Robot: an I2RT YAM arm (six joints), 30 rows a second.
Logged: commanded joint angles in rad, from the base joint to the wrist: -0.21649 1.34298 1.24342 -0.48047 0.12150 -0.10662; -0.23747 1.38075 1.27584 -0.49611 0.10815 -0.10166; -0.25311 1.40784 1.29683 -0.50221 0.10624 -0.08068; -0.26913 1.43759 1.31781 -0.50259 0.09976 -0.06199; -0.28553 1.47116 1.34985 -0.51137 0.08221 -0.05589; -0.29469 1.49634 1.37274 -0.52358 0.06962 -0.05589; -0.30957 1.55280 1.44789 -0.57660 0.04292 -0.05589; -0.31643 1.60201 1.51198 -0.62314 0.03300 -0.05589; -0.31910 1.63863 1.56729 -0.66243 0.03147 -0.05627
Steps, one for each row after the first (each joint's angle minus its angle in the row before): -0.02098 0.03777 0.03242 -0.01564 -0.01335 0.00496; -0.01564 0.02709 0.02099 -0.00610 -0.00191 0.02098; -0.01602 0.02975 0.02098 -0.00038 -0.00648 0.01869; -0.01640 0.03357 0.03204 -0.00878 -0.01755 0.00610; -0.00916 0.02518 0.02289 -0.01221 -0.01259 0.00000; -0.01488 0.05646 0.07515 -0.05302 -0.02670 0.00000; -0.00686 0.04921 0.06409 -0.04654 -0.00992 0.00000; -0.00267 0.03662 0.05531 -0.03929 -0.00153 -0.00038
